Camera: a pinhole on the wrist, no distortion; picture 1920 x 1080 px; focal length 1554.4 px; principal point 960.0 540.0 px. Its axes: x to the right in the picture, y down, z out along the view. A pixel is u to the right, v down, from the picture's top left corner.
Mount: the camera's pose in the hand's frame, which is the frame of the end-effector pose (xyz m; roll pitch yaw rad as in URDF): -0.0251 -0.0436 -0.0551 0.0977 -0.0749 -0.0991
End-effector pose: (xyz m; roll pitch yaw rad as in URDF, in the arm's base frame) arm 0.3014 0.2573 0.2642 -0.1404 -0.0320 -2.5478
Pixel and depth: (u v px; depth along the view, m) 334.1 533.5 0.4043
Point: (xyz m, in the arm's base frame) 0.4831 0.4018 0.5966
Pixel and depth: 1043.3 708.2 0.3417
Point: 0.3366 0.2793 0.5547
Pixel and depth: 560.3 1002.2 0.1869
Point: 0.3840 0.2914 0.3924
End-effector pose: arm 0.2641 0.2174 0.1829 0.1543 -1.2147 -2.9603
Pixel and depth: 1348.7 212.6 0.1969
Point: 0.3522 0.3631 0.2286
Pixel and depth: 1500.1 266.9 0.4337
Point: 0.5159 0.4965 0.3803
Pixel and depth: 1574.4 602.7 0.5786
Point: 0.6560 0.4688 0.5091
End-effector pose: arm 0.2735 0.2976 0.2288 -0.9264 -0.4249 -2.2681
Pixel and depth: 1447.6 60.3 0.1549
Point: 0.3182 0.3320 0.3645
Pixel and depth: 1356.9 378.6 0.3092
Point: 0.4281 0.2690 0.4590
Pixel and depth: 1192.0 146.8 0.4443
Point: 0.5205 0.3080 0.5806
